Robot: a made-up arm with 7 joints.
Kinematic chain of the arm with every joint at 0, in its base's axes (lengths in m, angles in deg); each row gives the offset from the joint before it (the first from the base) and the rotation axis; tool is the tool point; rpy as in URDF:
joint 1: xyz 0 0 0.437 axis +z
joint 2: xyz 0 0 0 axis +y
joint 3: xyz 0 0 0.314 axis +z
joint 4: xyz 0.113 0 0 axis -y
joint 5: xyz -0.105 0 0.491 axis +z
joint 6: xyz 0 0 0 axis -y
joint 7: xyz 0.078 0 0 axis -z
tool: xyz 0 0 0 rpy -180 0 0
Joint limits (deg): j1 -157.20..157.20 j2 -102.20..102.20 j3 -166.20..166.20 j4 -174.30..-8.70 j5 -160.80..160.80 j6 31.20..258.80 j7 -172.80..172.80
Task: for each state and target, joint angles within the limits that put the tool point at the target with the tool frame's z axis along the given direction. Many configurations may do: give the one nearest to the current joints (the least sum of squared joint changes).
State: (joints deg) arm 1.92 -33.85 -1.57 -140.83 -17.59 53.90 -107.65
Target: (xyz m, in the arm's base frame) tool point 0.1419 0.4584 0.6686 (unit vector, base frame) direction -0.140 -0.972 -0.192
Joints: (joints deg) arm 32.09 -34.96 38.52 -133.14 -20.94 32.75 -107.65
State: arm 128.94 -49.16 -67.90 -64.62 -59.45 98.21 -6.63
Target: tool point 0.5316 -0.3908 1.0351 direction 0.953 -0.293 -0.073
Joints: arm 115.72 -53.81 -75.50 -36.10 -73.78 139.18 -6.63
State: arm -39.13 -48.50 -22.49 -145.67 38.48 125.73 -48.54
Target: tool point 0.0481 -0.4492 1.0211 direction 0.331 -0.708 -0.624
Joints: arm -59.54 -32.03 -15.70 -109.32 1.33 128.96 -48.54
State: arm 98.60 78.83 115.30 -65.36 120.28 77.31 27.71
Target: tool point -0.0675 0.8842 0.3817 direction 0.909 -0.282 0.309
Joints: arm 61.99 102.20 98.55 -55.65 140.83 48.70 27.71
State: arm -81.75 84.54 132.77 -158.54 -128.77 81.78 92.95
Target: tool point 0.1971 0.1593 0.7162 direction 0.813 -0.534 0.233
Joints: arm -100.70 99.42 148.48 -173.80 -140.69 75.46 92.95
